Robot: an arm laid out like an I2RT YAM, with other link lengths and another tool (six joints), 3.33 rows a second.
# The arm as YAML. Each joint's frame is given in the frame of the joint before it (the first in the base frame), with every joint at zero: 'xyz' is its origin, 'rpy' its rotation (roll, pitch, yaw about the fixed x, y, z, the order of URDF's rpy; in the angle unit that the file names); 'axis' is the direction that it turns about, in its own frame. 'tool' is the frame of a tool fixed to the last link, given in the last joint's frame.
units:
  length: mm
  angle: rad
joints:
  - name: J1
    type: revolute
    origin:
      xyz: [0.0, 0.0, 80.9]
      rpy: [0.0, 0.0, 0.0]
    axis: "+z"
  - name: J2
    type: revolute
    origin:
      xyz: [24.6, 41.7, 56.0]
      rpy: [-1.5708, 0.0, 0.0]
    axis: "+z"
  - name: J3
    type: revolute
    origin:
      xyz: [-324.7, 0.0, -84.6]
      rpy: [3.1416, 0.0, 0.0]
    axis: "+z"
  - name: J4
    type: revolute
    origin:
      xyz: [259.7, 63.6, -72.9]
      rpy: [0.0, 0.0, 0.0]
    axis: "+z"
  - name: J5
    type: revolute
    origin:
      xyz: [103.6, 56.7, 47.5]
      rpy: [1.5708, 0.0, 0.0]
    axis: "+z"
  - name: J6
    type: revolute
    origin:
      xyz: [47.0, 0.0, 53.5]
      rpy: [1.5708, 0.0, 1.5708]
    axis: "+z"
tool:
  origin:
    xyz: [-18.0, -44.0, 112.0]
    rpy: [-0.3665, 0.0, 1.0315]
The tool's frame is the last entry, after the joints.
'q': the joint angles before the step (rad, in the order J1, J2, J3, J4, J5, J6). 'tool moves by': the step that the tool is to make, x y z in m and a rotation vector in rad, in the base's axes. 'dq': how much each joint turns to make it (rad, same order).
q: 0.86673 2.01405 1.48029 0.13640 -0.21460 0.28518
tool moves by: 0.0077 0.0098 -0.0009 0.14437 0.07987 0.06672
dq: -0.02148 0.06288 -0.00296 0.15620 -0.13635 0.11971
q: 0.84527 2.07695 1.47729 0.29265 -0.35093 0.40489
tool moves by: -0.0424 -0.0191 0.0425 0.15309 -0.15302 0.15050
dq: -0.00776 -0.08104 -0.16687 0.28213 -0.15203 -0.04887
